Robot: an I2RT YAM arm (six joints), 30 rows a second.
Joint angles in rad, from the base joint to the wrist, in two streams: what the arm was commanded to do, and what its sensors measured. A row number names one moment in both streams.
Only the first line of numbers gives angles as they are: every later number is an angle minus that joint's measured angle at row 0.
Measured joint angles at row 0: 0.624 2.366 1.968 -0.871 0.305 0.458
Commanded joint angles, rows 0 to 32: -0.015 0.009 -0.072 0.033 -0.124 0.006; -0.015 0.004 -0.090 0.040 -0.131 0.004; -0.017 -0.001 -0.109 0.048 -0.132 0.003; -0.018 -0.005 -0.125 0.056 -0.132 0.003; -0.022 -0.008 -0.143 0.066 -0.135 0.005; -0.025 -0.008 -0.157 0.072 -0.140 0.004; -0.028 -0.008 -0.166 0.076 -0.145 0.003; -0.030 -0.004 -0.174 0.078 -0.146 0.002; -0.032 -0.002 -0.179 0.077 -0.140 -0.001; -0.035 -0.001 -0.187 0.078 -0.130 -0.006; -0.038 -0.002 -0.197 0.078 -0.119 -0.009; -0.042 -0.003 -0.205 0.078 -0.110 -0.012; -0.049 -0.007 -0.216 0.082 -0.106 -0.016; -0.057 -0.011 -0.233 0.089 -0.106 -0.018; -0.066 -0.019 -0.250 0.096 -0.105 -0.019; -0.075 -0.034 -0.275 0.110 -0.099 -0.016; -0.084 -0.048 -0.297 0.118 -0.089 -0.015; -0.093 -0.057 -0.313 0.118 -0.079 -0.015; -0.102 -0.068 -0.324 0.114 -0.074 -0.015; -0.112 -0.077 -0.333 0.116 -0.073 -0.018; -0.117 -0.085 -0.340 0.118 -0.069 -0.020; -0.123 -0.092 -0.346 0.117 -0.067 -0.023; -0.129 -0.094 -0.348 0.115 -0.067 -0.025; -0.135 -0.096 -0.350 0.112 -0.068 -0.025; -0.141 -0.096 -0.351 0.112 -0.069 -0.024; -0.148 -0.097 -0.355 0.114 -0.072 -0.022; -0.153 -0.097 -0.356 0.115 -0.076 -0.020; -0.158 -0.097 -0.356 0.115 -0.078 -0.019; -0.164 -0.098 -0.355 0.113 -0.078 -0.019; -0.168 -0.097 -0.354 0.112 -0.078 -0.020; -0.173 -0.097 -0.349 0.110 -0.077 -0.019; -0.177 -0.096 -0.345 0.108 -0.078 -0.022; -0.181 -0.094 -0.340 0.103 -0.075 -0.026
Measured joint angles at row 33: -0.148 -0.159 -0.294 0.234 -0.111 -0.005
